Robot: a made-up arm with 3 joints.
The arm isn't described. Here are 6 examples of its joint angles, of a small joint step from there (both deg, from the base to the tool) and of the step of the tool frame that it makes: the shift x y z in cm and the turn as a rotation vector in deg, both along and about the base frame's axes.
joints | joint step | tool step
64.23 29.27 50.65 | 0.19 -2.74 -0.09 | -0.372 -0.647 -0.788 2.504 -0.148 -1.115
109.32 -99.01 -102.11 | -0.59 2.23 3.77 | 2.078 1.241 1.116 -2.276 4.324 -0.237
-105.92 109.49 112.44 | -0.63 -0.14 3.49 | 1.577 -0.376 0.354 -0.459 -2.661 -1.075
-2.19 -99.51 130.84 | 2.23 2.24 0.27 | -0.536 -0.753 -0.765 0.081 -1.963 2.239
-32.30 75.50 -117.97 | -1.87 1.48 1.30 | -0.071 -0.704 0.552 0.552 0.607 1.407
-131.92 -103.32 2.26 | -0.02 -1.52 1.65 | 0.735 0.313 0.587 -1.399 1.620 0.717
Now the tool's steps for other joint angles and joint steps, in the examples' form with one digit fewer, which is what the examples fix.
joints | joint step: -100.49 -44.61 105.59 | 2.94 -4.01 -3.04
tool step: -2.24 0.80 2.49 -4.29 -5.15 -1.43
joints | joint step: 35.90 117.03 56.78 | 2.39 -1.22 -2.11
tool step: 0.72 -0.68 0.19 -0.01 -0.50 -1.54
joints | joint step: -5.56 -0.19 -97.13 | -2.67 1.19 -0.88
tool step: -0.89 0.06 0.61 1.02 2.68 1.08
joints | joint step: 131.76 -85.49 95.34 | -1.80 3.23 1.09
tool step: -1.49 -1.53 -0.64 -2.37 2.88 -2.20
